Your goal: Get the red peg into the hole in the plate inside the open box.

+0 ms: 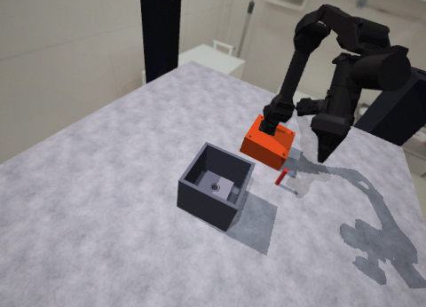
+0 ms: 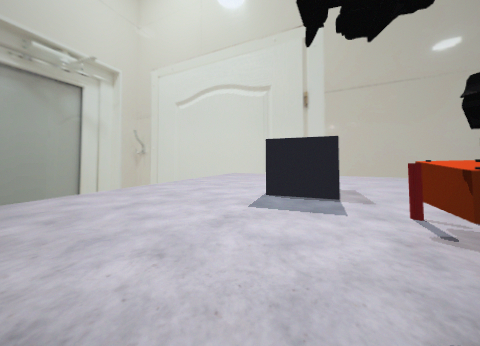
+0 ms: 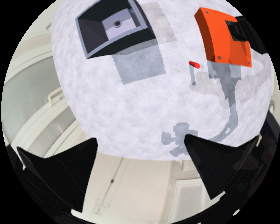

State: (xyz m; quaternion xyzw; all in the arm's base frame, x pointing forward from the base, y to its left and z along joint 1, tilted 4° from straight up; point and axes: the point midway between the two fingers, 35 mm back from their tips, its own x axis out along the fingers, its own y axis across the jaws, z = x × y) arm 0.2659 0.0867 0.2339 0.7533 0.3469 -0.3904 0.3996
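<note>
My gripper tip is now 11 cm past the red peg, 2 cm to the left of it and 23 cm above it. From my gripper tip the other things lie so: grey plate: 4 cm ahead, 21 cm to the right, 22 cm below.
</note>
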